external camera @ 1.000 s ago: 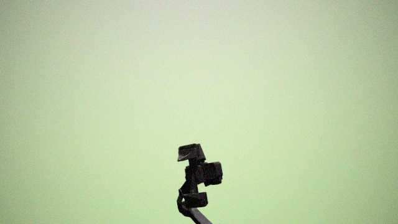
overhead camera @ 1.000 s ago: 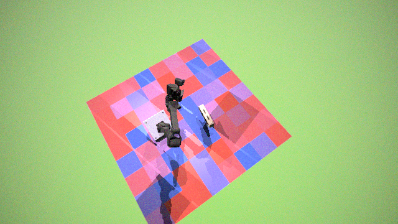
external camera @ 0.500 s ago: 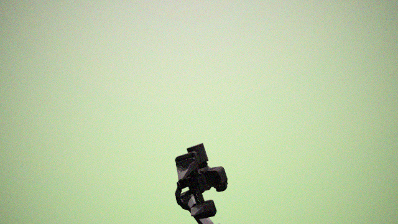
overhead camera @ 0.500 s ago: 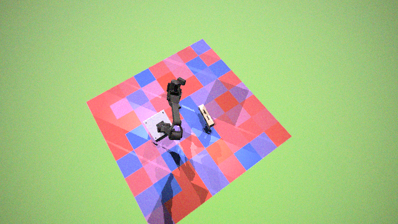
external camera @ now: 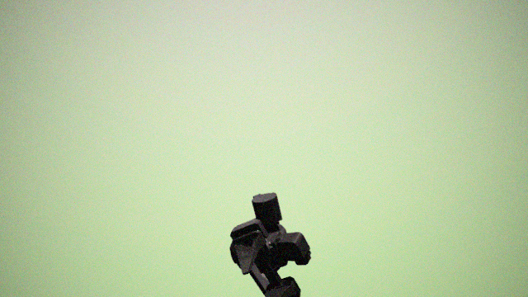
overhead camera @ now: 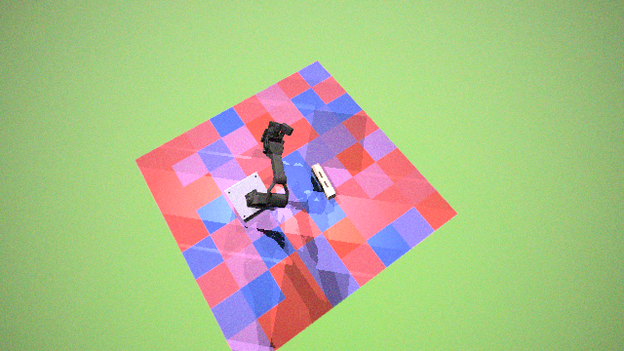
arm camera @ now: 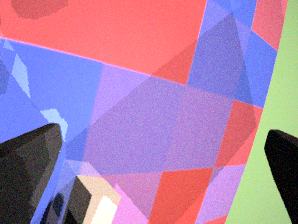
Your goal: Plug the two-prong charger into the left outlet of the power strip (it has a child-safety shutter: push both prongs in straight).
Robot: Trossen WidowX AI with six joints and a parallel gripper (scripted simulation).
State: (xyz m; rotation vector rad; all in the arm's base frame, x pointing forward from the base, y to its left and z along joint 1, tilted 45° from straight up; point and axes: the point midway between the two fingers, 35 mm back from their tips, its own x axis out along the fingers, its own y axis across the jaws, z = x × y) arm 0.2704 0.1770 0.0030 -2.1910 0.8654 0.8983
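The grey charger lies 7 cm behind my gripper tip, 1 cm to the left of it and 20 cm below it.
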